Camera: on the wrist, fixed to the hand. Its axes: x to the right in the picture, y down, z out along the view.
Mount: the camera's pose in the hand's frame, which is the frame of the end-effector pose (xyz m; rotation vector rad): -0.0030 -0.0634 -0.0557 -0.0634 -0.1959 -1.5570
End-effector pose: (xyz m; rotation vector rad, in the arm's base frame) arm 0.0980 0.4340 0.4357 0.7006 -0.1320 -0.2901
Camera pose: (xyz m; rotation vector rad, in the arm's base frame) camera 0.0933 0.4231 0.3521 0.5841 0.2741 -1.8422
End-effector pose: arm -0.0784 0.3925 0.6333 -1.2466 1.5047 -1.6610
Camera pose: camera -0.1164 0.4323 0.6974 2.2018 -0.1785 1.6272
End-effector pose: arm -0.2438 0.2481 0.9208 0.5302 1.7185 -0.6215
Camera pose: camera -0.3247 0.2366 0.9421 -1.0509 1.6906 -1.5804
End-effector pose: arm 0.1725 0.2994 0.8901 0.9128 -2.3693 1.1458
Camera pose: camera 0.2200 0.3153 0.9581 2.1960 -1.0211 0.2853
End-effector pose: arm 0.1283 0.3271 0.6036 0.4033 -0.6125 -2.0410
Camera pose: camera 0.1140 0.3429 0.5219 -0.5513 0.2124 2.5270
